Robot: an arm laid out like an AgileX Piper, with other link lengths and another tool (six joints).
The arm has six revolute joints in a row. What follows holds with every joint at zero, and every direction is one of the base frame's. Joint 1 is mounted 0.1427 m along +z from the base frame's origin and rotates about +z. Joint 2 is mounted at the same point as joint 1 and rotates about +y. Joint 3 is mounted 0.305 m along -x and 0.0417 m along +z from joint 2 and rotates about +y. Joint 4 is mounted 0.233 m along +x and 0.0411 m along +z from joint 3 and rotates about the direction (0.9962, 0, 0.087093). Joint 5 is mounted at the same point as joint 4 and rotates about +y. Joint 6 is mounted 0.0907 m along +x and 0.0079 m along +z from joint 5 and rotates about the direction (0.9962, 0, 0.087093). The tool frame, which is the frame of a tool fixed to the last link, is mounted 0.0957 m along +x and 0.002 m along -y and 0.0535 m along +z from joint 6; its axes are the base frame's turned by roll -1.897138, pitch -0.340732 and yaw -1.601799 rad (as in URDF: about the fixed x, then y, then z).
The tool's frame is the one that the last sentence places.
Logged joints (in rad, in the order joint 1, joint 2, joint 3, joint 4, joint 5, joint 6), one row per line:
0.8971, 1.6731, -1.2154, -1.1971, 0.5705, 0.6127
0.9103, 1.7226, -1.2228, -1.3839, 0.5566, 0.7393
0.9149, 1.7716, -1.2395, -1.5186, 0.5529, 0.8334
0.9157, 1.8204, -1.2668, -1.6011, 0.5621, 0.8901
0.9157, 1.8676, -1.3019, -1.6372, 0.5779, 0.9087
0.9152, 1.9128, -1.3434, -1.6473, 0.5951, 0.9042
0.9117, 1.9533, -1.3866, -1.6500, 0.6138, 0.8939
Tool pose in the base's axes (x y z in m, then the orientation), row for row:
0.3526, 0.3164, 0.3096, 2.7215, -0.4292, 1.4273
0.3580, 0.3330, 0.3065, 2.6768, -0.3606, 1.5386
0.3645, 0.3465, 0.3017, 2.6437, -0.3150, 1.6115
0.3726, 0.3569, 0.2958, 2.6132, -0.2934, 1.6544
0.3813, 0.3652, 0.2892, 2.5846, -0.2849, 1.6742
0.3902, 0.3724, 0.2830, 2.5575, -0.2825, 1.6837
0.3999, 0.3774, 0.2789, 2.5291, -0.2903, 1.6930
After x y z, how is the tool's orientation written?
As a rotation vector, in radians.
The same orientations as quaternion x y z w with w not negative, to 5 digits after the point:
0.87692, -0.13830, 0.45990, 0.01935
0.86101, -0.11599, 0.49490, 0.01656
0.84939, -0.10121, 0.51776, 0.01473
0.84101, -0.09442, 0.53244, 0.01742
0.83548, -0.09210, 0.54119, 0.02449
0.83125, -0.09182, 0.54725, 0.03330
0.82651, -0.09487, 0.55327, 0.04215

